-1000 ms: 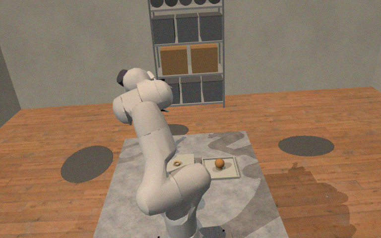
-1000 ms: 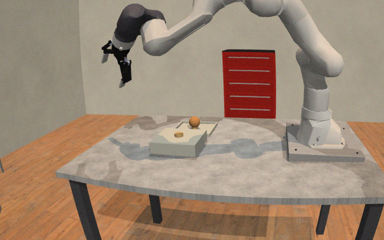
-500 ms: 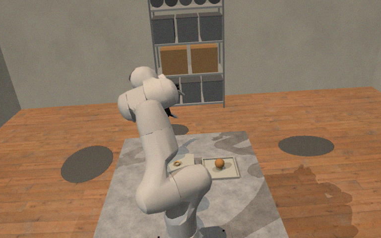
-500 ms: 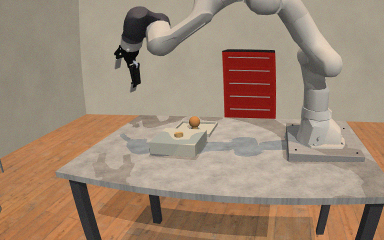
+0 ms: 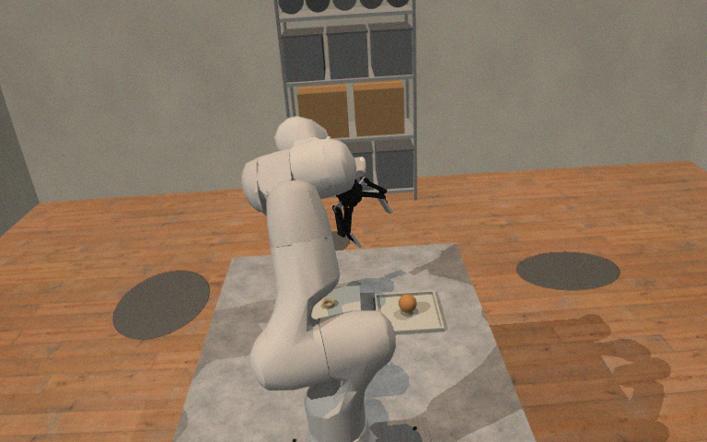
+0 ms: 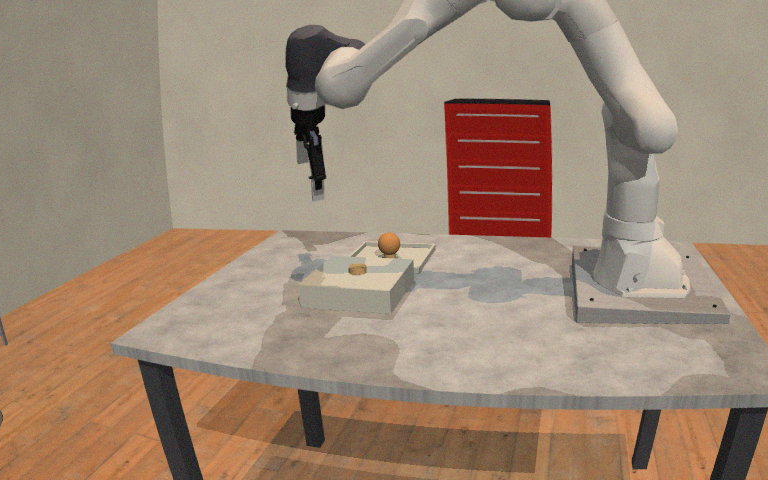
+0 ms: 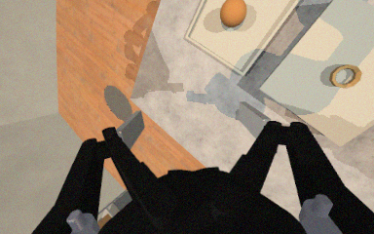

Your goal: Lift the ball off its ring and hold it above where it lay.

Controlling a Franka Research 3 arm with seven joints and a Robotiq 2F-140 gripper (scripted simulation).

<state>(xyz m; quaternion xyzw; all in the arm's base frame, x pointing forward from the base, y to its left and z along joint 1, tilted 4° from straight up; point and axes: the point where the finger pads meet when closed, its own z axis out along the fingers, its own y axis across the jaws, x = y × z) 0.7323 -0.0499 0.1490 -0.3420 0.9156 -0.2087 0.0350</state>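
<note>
The orange ball is 180 mm below my hand, 150 mm behind it and 100 mm to the right of it. Also, from my hand: higher stand: 180 mm below, 170 mm behind, 130 mm to the left; shallow tray: 220 mm below, 150 mm behind, 100 mm to the right.
</note>
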